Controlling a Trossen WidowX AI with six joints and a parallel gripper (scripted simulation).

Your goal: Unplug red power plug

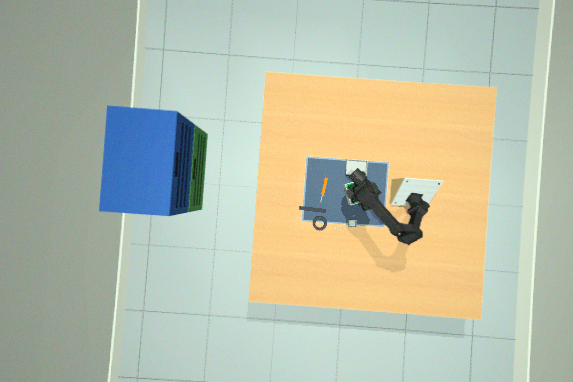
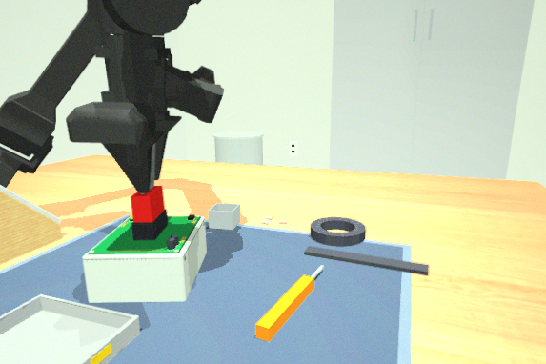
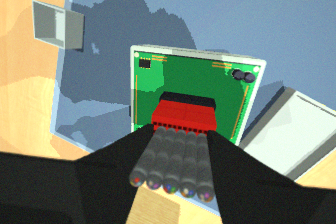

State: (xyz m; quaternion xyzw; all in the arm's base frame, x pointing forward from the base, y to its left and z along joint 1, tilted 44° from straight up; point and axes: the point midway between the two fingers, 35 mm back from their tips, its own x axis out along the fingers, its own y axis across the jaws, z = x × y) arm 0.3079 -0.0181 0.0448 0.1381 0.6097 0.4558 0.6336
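Right now the blue mat is 50 mm ahead of my gripper tip and 110 mm below it. Also, from my gripper tip: red power plug: 10 mm below; then dark flat bar: 220 mm ahead, 130 mm to the left, 110 mm below.
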